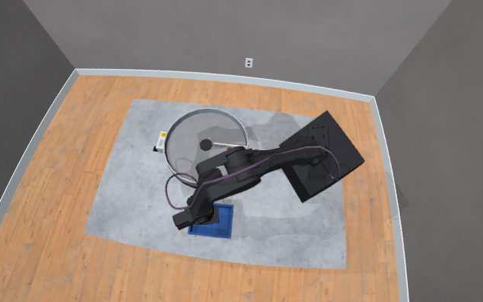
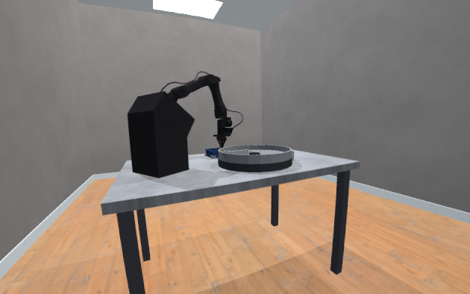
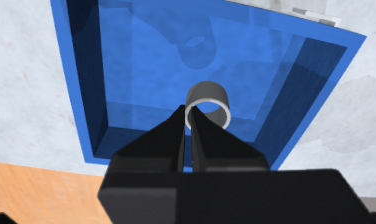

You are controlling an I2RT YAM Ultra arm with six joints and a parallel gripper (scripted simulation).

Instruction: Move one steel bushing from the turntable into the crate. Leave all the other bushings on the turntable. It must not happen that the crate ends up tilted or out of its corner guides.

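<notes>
Right now my hand is 4 cm above the blue crate and 1 cm past it. From my hand the other things lie so: round grey turntable: 35 cm to the right, 10 cm ahead, 1 cm below.
</notes>
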